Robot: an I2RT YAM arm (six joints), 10 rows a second.
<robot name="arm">
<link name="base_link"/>
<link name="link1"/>
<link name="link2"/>
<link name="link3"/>
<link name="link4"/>
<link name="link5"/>
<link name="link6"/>
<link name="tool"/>
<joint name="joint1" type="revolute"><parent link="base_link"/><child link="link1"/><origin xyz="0 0 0.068"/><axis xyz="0 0 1"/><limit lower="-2.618" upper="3.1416"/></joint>
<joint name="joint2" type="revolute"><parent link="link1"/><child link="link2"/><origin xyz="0.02 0.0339 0.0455"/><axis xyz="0 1 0"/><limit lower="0" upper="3.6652"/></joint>
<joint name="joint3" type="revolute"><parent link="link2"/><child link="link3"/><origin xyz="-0.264 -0.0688 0"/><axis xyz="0 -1 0"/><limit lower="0" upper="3.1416"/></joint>
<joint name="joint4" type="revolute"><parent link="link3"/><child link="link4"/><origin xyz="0.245 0.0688 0.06"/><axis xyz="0 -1 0"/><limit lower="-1.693" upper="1.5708"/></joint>
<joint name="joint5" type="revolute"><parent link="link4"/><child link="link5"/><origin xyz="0.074 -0.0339 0.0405"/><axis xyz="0 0 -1"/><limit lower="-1.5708" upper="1.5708"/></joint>
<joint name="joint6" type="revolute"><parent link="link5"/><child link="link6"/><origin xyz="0.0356 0 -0.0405"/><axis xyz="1 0 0"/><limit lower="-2.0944" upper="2.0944"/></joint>
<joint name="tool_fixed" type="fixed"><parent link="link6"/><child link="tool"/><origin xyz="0 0 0" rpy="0 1.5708 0"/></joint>
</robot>
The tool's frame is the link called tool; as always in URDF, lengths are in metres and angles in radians.
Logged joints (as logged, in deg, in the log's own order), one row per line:
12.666, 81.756, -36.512, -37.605, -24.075, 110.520
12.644, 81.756, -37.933, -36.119, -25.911, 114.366
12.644, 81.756, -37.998, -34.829, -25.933, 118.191
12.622, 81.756, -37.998, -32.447, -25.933, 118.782
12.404, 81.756, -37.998, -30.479, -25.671, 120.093
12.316, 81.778, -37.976, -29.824, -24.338, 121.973
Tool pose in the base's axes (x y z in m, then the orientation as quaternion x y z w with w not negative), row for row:
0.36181, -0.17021, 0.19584, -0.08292, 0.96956, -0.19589, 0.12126
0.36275, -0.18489, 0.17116, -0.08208, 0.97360, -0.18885, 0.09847
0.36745, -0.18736, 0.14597, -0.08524, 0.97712, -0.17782, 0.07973
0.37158, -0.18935, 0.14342, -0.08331, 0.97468, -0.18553, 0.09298
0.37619, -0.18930, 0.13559, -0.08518, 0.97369, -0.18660, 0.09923
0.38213, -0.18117, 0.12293, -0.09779, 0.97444, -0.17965, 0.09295
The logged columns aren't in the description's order. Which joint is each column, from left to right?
Columns, left to right: joint5, joint3, joint6, joint4, joint1, joint2.
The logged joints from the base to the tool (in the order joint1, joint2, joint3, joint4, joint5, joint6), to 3 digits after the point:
-24.075, 110.520, 81.756, -37.605, 12.666, -36.512
-25.911, 114.366, 81.756, -36.119, 12.644, -37.933
-25.933, 118.191, 81.756, -34.829, 12.644, -37.998
-25.933, 118.782, 81.756, -32.447, 12.622, -37.998
-25.671, 120.093, 81.756, -30.479, 12.404, -37.998
-24.338, 121.973, 81.778, -29.824, 12.316, -37.976

